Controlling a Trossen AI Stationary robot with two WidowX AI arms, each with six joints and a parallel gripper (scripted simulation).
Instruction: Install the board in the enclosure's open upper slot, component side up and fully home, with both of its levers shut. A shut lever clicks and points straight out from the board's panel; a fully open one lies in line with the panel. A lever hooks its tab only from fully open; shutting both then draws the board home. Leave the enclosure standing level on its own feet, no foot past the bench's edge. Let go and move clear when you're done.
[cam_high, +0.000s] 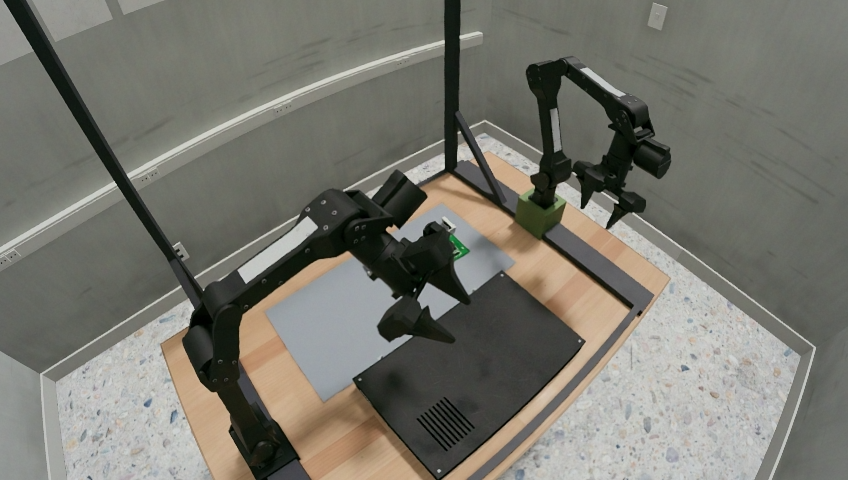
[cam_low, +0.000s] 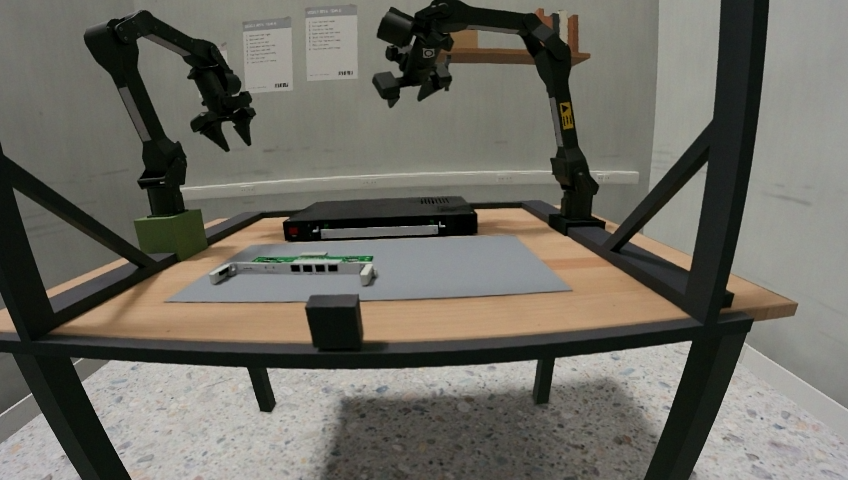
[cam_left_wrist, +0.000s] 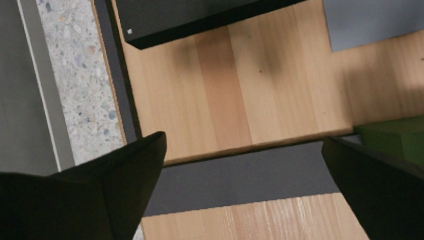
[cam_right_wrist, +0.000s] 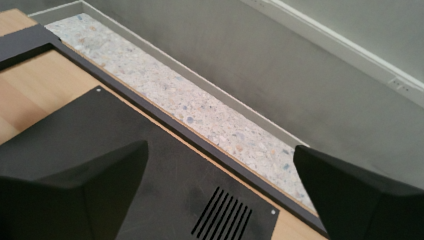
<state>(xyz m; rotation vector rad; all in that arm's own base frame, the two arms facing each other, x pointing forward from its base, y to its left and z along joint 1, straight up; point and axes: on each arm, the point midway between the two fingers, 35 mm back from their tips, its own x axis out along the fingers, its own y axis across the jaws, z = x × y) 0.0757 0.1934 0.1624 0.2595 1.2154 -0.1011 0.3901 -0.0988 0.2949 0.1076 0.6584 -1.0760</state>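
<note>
My left gripper is now 350 mm past the green board, 240 mm above it and 230 mm to the left of it. Also, from my left hand: grey mat: 350 mm to the right, 320 mm behind, 260 mm below; then black enclosure: 380 mm to the right, 220 mm below, 50 mm behind.
</note>
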